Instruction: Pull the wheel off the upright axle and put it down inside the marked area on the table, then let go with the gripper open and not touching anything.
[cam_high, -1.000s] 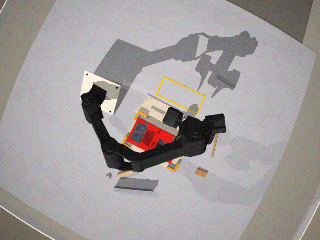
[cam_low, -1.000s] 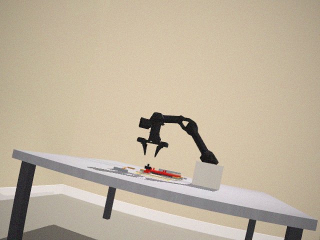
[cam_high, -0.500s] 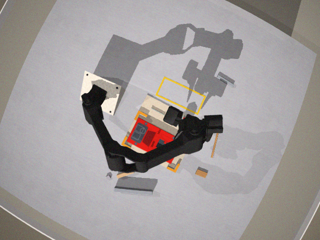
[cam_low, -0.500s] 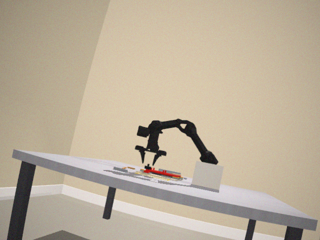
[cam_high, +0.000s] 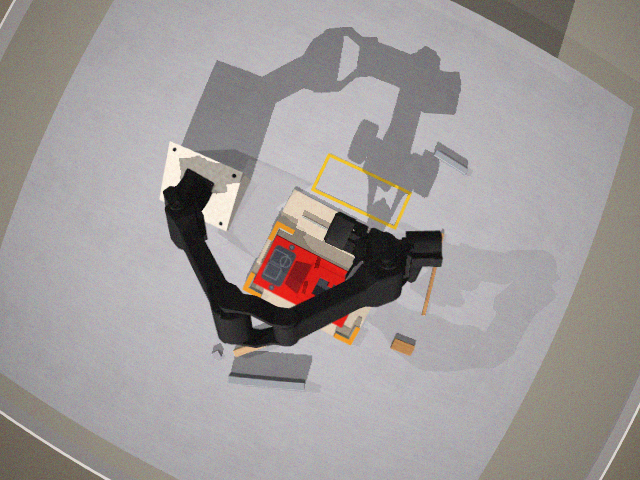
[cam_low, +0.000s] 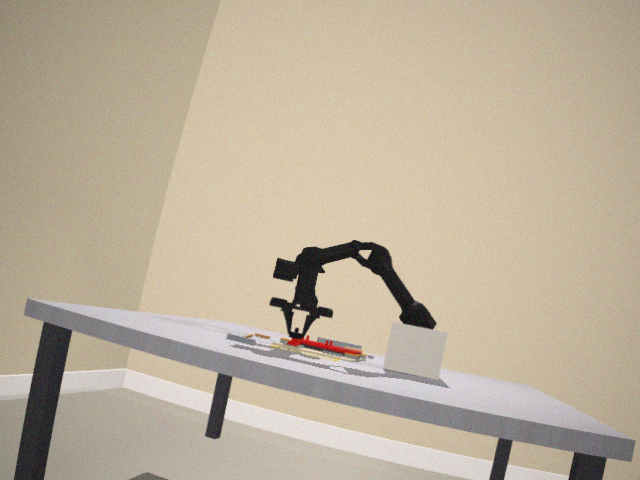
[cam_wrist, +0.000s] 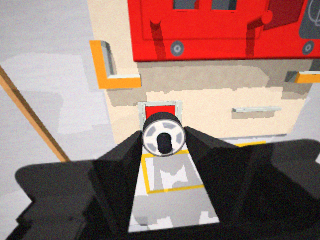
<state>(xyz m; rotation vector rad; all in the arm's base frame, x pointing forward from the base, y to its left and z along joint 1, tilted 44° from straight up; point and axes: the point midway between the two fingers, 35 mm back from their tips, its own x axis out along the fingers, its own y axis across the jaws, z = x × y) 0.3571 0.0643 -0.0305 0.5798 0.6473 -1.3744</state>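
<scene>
Right now my gripper tip is right at the wheel. Also, from my gripper tip: thin wooden rod: 140 mm ahead, 30 mm below, 20 mm to the left; grey bar: 350 mm to the right, 40 mm behind, 20 mm below.
</scene>
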